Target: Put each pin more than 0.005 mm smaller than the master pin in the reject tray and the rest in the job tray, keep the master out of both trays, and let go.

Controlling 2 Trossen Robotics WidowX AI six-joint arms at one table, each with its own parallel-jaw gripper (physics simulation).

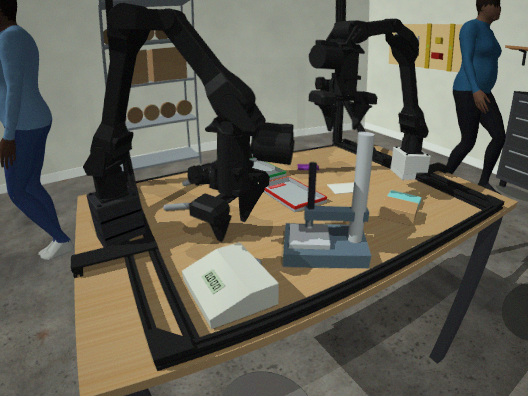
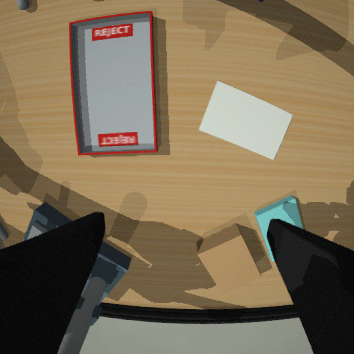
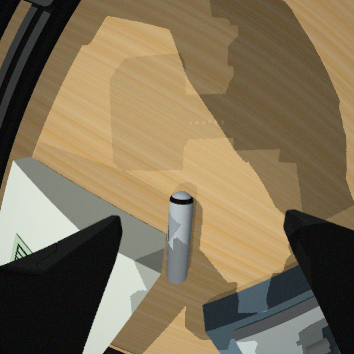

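Pixels of known places: left gripper, between the fingertips: (image 1: 342, 130) (image 2: 187, 225); right gripper, between the fingertips: (image 1: 232, 230) (image 3: 203, 222); left arm's base, origin of its link: (image 1: 411, 151); right arm's base, origin of its link: (image 1: 111, 194).
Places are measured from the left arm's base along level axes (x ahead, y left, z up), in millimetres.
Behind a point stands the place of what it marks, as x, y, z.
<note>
A grey pin with a black band near one end (image 3: 180, 240) @(578, 438, -69) lies on the table between the white readout box (image 1: 235, 280) @(591, 559, -38) (image 3: 30, 210) @(655, 501, -50) and the blue gauge stand (image 1: 325, 257) @(423, 478, -60) (image 3: 255, 297) @(495, 419, -71). My open, empty right gripper (image 1: 232, 228) @(598, 411, -31) (image 3: 203, 218) @(598, 411, -31) hangs above it. Another grey pin (image 1: 176, 206) @(752, 207, -73) lies behind the right gripper; part of a further one (image 1: 186, 183) @(749, 44, -75) shows farther back. The red-rimmed reject tray (image 1: 300, 206) @(431, 233, -73) (image 2: 154, 85) @(390, 116, -81) has no pin in it. The green-rimmed tray (image 1: 278, 173) @(463, 2, -71) is partly hidden. My left gripper (image 1: 344, 129) @(317, 178, 110) (image 2: 187, 225) @(317, 178, 110) is open and empty, high above the table.
A white card (image 1: 341, 188) @(285, 107, -84) (image 2: 245, 120) @(264, 102, -84), a brown block (image 1: 397, 212) @(200, 321, -58) (image 2: 227, 265) @(187, 293, -51) and a teal piece (image 1: 405, 196) @(120, 210, -69) (image 2: 277, 211) @(158, 190, -69) lie at the right. The stand's tall post (image 1: 362, 185) @(354, 444, 70) rises beside them. A purple object (image 1: 307, 166) @(353, -84, -81) lies at the back. Black rails (image 1: 300, 305) @(489, 593, -70) edge the table.
</note>
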